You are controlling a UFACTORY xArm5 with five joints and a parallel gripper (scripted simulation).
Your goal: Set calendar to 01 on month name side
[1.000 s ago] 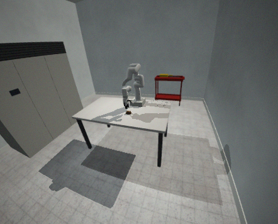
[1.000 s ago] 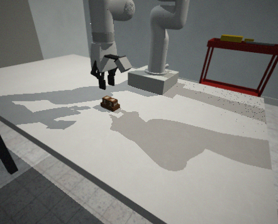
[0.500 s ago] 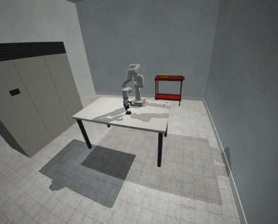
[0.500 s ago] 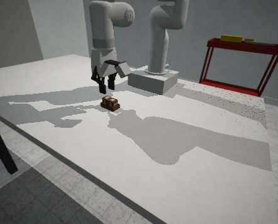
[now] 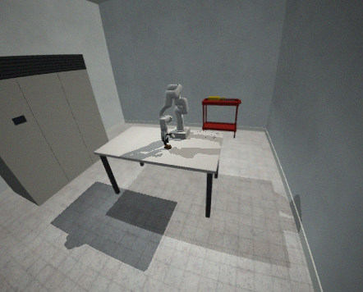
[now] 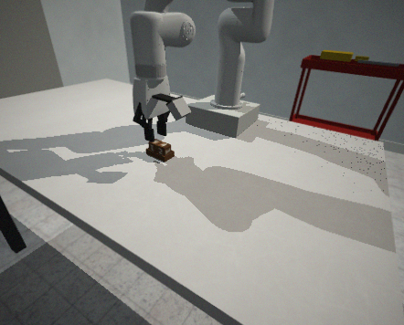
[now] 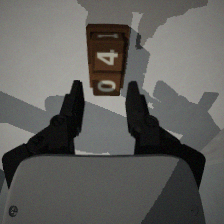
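Now: hand 1 cm to the right of the calendar tray and 6 cm above it.
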